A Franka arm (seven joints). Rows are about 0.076 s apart.
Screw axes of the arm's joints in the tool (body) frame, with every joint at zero. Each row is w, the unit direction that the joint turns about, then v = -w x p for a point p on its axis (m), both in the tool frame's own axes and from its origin. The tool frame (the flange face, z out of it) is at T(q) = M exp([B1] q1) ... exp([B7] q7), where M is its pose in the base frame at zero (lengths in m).
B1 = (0, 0, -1, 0.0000, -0.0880, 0.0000)
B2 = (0, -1, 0, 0.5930, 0.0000, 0.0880)
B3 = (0, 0, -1, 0.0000, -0.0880, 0.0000)
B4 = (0, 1, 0, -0.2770, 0.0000, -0.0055)
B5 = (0, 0, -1, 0.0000, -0.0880, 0.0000)
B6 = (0, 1, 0, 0.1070, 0.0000, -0.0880)
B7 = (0, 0, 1, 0.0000, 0.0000, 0.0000)
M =
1 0 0 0.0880
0 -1 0 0.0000
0 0 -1 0.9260
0 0 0 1
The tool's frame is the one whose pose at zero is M.
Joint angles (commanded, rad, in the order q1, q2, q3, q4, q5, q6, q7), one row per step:
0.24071 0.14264 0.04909 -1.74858 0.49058 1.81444 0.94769
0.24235 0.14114 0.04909 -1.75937 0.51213 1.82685 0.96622
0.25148 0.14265 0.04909 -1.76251 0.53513 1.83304 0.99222
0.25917 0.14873 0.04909 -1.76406 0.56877 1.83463 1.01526
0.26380 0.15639 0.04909 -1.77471 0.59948 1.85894 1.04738
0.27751 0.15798 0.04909 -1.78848 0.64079 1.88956 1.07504
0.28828 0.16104 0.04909 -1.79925 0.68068 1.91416 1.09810
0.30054 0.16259 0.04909 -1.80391 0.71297 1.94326 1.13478
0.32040 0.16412 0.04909 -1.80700 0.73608 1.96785 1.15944
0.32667 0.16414 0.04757 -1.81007 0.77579 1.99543 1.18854
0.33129 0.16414 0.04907 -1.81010 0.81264 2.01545 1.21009
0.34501 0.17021 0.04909 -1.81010 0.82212 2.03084 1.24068
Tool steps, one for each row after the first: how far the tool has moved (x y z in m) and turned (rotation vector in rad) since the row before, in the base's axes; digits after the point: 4 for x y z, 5 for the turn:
-0.0008 0.0017 -0.0026 0.01495 0.01202 -0.02722
-0.0016 0.0065 -0.0011 0.01563 0.01739 -0.02397
-0.0011 0.0068 -0.0029 0.02426 0.02664 -0.02403
0.0012 0.0038 -0.0069 0.01810 0.02201 -0.04568
-0.0015 0.0087 -0.0039 0.02864 0.01599 -0.04073
-0.0010 0.0071 -0.0039 0.02765 0.01814 -0.03686
-0.0001 0.0073 -0.0001 0.02098 0.01429 -0.04657
-0.0025 0.0111 0.0000 0.01529 0.00755 -0.02348
0.0015 0.0032 0.0017 0.02918 0.01326 -0.05057
0.0007 0.0040 0.0026 0.02919 0.01184 -0.03766
-0.0012 0.0075 -0.0025 0.00272 0.01827 -0.02281

